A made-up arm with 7 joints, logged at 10 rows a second.
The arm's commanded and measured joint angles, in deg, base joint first. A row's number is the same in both.
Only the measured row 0 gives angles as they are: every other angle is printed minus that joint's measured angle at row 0.
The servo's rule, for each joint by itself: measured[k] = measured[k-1] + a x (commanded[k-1-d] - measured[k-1]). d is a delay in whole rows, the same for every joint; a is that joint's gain. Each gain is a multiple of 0.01, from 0.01 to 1. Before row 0 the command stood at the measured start. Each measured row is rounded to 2 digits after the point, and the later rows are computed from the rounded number. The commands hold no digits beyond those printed.
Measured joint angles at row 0:
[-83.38 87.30 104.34 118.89 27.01 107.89 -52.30]
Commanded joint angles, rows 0 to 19:
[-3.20 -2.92 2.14 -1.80 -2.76 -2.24 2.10]
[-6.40 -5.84 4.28 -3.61 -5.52 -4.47 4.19]
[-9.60 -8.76 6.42 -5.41 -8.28 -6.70 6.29]
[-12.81 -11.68 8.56 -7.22 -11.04 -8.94 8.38]
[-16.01 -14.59 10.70 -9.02 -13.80 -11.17 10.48]
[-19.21 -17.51 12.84 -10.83 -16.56 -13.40 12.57]
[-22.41 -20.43 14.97 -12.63 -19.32 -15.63 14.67]
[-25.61 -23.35 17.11 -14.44 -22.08 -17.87 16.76]
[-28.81 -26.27 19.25 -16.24 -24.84 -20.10 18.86]
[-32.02 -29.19 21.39 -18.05 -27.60 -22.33 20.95]
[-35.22 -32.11 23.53 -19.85 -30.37 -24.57 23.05]
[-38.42 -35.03 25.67 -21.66 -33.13 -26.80 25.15]
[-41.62 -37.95 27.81 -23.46 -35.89 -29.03 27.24]
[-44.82 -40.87 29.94 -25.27 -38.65 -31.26 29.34]
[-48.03 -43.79 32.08 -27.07 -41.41 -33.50 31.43]
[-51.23 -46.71 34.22 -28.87 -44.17 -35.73 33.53]
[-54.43 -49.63 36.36 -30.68 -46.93 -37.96 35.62]
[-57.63 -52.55 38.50 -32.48 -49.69 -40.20 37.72]
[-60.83 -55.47 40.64 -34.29 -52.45 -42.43 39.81]
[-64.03 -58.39 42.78 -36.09 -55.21 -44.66 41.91]
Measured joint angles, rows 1 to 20:
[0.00 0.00 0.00 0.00 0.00 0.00 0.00]
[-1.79 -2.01 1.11 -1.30 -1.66 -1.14 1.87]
[-4.37 -4.65 2.76 -2.96 -3.98 -2.84 3.93]
[-7.30 -7.49 4.66 -4.72 -6.56 -4.81 6.03]
[-10.39 -10.38 6.69 -6.52 -9.25 -6.92 8.12]
[-13.54 -13.28 8.78 -8.32 -11.98 -9.09 10.22]
[-16.72 -16.20 10.89 -10.13 -14.73 -11.29 12.31]
[-19.91 -19.12 13.01 -11.93 -17.48 -13.50 14.41]
[-23.10 -22.04 15.14 -13.74 -20.24 -15.73 16.50]
[-26.30 -24.96 17.28 -15.54 -23.00 -17.96 18.60]
[-29.50 -27.88 19.42 -17.35 -25.76 -20.19 20.69]
[-32.70 -30.80 21.56 -19.15 -28.53 -22.42 22.79]
[-35.90 -33.72 23.70 -20.96 -31.29 -24.65 24.89]
[-39.10 -36.64 25.84 -22.76 -34.05 -26.88 26.98]
[-42.30 -39.56 27.97 -24.57 -36.81 -29.11 29.08]
[-45.51 -42.48 30.11 -26.37 -39.57 -31.35 31.17]
[-48.71 -45.40 32.25 -28.17 -42.33 -33.58 33.27]
[-51.91 -48.32 34.39 -29.98 -45.09 -35.81 35.36]
[-55.11 -51.24 36.53 -31.78 -47.85 -38.05 37.46]
[-58.31 -54.16 38.67 -33.59 -50.61 -40.28 39.55]
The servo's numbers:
d 1
a 0.56 0.69 0.52 0.72 0.60 0.51 0.89

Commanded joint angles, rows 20 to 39:
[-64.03 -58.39 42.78 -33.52 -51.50 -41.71 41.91]
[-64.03 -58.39 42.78 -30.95 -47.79 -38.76 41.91]
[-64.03 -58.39 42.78 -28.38 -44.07 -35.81 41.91]
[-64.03 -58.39 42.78 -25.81 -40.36 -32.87 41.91]
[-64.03 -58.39 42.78 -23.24 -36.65 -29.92 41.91]
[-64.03 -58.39 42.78 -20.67 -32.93 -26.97 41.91]
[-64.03 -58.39 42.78 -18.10 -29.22 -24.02 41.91]
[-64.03 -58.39 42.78 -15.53 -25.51 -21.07 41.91]
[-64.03 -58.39 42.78 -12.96 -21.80 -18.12 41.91]
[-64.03 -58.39 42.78 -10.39 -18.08 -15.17 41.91]
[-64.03 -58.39 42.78 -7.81 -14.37 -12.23 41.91]
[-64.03 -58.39 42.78 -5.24 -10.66 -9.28 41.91]
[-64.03 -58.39 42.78 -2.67 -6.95 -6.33 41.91]
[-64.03 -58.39 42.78 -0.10 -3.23 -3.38 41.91]
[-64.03 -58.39 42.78 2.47 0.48 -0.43 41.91]
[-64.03 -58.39 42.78 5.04 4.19 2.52 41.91]
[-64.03 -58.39 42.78 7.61 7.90 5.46 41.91]
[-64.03 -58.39 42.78 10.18 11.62 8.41 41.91]
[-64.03 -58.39 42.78 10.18 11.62 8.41 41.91]
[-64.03 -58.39 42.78 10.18 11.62 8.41 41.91]
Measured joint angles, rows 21 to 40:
[-61.51 -57.08 40.81 -35.39 -53.37 -42.51 41.65]
[-62.92 -57.98 41.83 -34.04 -52.25 -42.10 41.88]
[-63.54 -58.26 42.32 -31.82 -49.57 -40.40 41.91]
[-63.81 -58.35 42.56 -29.34 -46.27 -38.06 41.91]
[-63.93 -58.38 42.67 -26.80 -42.72 -35.41 41.91]
[-63.99 -58.39 42.73 -24.24 -39.08 -32.61 41.91]
[-64.01 -58.39 42.76 -21.67 -35.39 -29.73 41.91]
[-64.02 -58.39 42.77 -19.10 -31.69 -26.82 41.91]
[-64.03 -58.39 42.78 -16.53 -27.98 -23.89 41.91]
[-64.03 -58.39 42.78 -13.96 -24.27 -20.95 41.91]
[-64.03 -58.39 42.78 -11.39 -20.56 -18.00 41.91]
[-64.03 -58.39 42.78 -8.81 -16.85 -15.06 41.91]
[-64.03 -58.39 42.78 -6.24 -13.14 -12.11 41.91]
[-64.03 -58.39 42.78 -3.67 -9.43 -9.16 41.91]
[-64.03 -58.39 42.78 -1.10 -5.71 -6.21 41.91]
[-64.03 -58.39 42.78 1.47 -2.00 -3.26 41.91]
[-64.03 -58.39 42.78 4.04 1.71 -0.31 41.91]
[-64.03 -58.39 42.78 6.61 5.42 2.63 41.91]
[-64.03 -58.39 42.78 9.18 9.14 5.58 41.91]
[-64.03 -58.39 42.78 9.90 10.63 7.02 41.91]

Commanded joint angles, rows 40 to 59:
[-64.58 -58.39 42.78 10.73 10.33 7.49 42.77]
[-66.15 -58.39 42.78 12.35 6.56 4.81 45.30]
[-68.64 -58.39 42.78 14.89 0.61 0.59 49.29]
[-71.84 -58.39 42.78 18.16 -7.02 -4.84 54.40]
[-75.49 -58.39 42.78 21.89 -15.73 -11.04 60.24]
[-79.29 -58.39 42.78 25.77 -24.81 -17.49 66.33]
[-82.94 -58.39 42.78 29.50 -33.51 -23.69 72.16]
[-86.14 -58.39 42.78 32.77 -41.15 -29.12 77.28]
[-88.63 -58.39 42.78 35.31 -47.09 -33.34 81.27]
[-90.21 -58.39 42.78 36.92 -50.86 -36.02 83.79]
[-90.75 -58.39 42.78 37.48 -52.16 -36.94 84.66]
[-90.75 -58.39 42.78 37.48 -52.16 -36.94 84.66]
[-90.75 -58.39 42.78 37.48 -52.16 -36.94 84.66]
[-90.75 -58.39 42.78 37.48 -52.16 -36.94 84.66]
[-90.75 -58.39 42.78 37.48 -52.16 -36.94 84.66]
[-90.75 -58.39 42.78 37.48 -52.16 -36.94 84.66]
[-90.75 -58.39 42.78 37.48 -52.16 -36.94 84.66]
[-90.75 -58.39 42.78 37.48 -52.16 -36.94 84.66]
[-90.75 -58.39 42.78 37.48 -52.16 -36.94 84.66]
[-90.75 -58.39 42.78 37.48 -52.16 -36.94 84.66]
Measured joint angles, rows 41 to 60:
[-64.03 -58.39 42.78 10.10 11.22 7.73 41.91]
[-64.34 -58.39 42.78 10.55 10.69 7.61 42.68]
[-65.35 -58.39 42.78 11.85 8.21 6.18 45.01]
[-67.19 -58.39 42.78 14.04 3.65 3.33 48.82]
[-69.79 -58.39 42.78 17.01 -2.75 -0.84 53.79]
[-72.98 -58.39 42.78 20.52 -10.54 -6.04 59.53]
[-76.51 -58.39 42.78 24.30 -19.10 -11.88 65.58]
[-80.11 -58.39 42.78 28.04 -27.75 -17.90 71.44]
[-83.49 -58.39 42.78 31.45 -35.79 -23.62 76.64]
[-86.37 -58.39 42.78 34.23 -42.57 -28.58 80.76]
[-88.52 -58.39 42.78 36.17 -47.54 -32.37 83.46]
[-89.77 -58.39 42.78 37.11 -50.31 -34.70 84.53]
[-90.32 -58.39 42.78 37.38 -51.42 -35.84 84.65]
[-90.56 -58.39 42.78 37.45 -51.86 -36.40 84.66]
[-90.67 -58.39 42.78 37.47 -52.04 -36.68 84.66]
[-90.71 -58.39 42.78 37.48 -52.11 -36.81 84.66]
[-90.73 -58.39 42.78 37.48 -52.14 -36.88 84.66]
[-90.74 -58.39 42.78 37.48 -52.15 -36.91 84.66]
[-90.75 -58.39 42.78 37.48 -52.16 -36.93 84.66]
[-90.75 -58.39 42.78 37.48 -52.16 -36.94 84.66]

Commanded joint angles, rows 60 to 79:
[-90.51 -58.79 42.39 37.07 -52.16 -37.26 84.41]
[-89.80 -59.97 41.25 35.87 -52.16 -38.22 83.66]
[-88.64 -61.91 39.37 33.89 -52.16 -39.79 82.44]
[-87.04 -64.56 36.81 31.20 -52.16 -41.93 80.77]
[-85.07 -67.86 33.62 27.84 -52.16 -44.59 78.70]
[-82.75 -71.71 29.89 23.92 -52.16 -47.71 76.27]
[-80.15 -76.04 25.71 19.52 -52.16 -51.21 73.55]
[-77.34 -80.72 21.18 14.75 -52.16 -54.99 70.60]
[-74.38 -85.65 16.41 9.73 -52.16 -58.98 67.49]
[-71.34 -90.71 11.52 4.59 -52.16 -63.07 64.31]
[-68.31 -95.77 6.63 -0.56 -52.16 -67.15 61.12]
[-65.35 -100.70 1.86 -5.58 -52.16 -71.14 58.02]
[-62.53 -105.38 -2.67 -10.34 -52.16 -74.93 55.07]
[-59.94 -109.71 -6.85 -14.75 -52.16 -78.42 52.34]
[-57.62 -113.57 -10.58 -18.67 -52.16 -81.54 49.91]
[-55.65 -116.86 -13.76 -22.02 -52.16 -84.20 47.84]
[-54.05 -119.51 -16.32 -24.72 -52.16 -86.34 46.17]
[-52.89 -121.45 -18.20 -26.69 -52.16 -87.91 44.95]
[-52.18 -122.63 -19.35 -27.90 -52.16 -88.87 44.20]
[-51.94 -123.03 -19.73 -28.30 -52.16 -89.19 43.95]
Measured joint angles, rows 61 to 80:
[-90.75 -58.39 42.78 37.48 -52.16 -36.94 84.66]
[-90.62 -58.67 42.58 37.18 -52.16 -37.10 84.44]
[-90.16 -59.57 41.89 36.24 -52.16 -37.67 83.75]
[-89.31 -61.18 40.58 34.55 -52.16 -38.75 82.58]
[-88.04 -63.51 38.62 32.14 -52.16 -40.37 80.97]
[-86.38 -66.51 36.02 29.04 -52.16 -42.52 78.95]
[-84.35 -70.10 32.83 25.35 -52.16 -45.17 76.56]
[-82.00 -74.20 29.13 21.15 -52.16 -48.25 73.88]
[-79.39 -78.70 25.00 16.54 -52.16 -51.69 70.96]
[-76.58 -83.50 20.53 11.64 -52.16 -55.41 67.87]
[-73.65 -88.47 15.84 6.56 -52.16 -59.32 64.70]
[-70.66 -93.51 11.05 1.43 -52.16 -63.31 61.51]
[-67.69 -98.47 6.27 -3.62 -52.16 -67.30 58.40]
[-64.80 -103.24 1.62 -8.46 -52.16 -71.19 55.44]
[-62.08 -107.70 -2.78 -12.99 -52.16 -74.88 52.68]
[-59.58 -111.75 -6.84 -17.08 -52.16 -78.28 50.21]
[-57.38 -115.28 -10.44 -20.64 -52.16 -81.30 48.10]
[-55.52 -118.20 -13.50 -23.58 -52.16 -83.87 46.38]
[-54.05 -120.44 -15.94 -25.82 -52.16 -85.93 45.11]
[-53.00 -121.95 -17.71 -27.32 -52.16 -87.43 44.30]

